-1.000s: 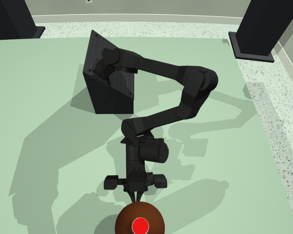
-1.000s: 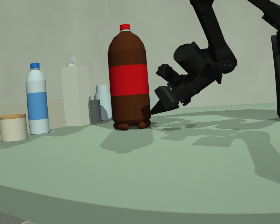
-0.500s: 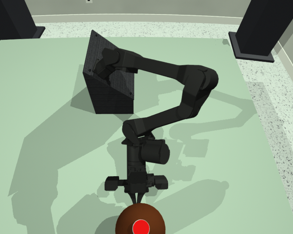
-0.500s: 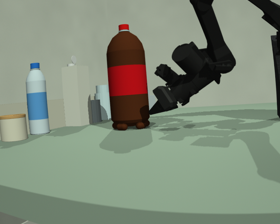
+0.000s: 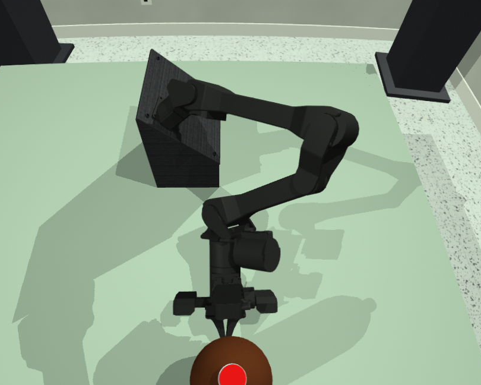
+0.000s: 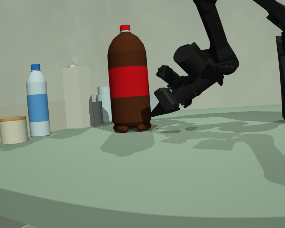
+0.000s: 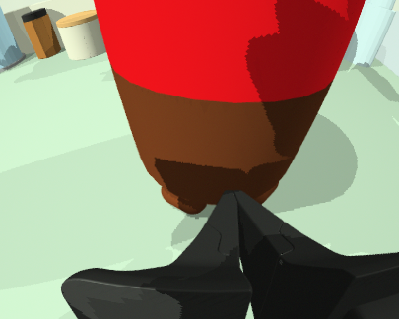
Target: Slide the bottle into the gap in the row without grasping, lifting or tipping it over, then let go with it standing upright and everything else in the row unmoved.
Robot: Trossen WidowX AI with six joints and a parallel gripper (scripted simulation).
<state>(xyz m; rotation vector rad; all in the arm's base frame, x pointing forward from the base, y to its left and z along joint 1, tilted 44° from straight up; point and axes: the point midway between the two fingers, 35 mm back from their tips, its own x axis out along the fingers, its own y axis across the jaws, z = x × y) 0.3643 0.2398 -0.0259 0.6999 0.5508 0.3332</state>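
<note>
Right now the brown cola bottle is 9 cm ahead of my hand, 9 cm above it and 1 cm to the left of it. Round my hand: cream canister (31 cm ahead, 27 cm to the left, 2 cm below); grey cup (36 cm ahead, 15 cm to the right, 3 cm below); blue-labelled water bottle (33 cm ahead, 15 cm to the left, 5 cm above).
</note>
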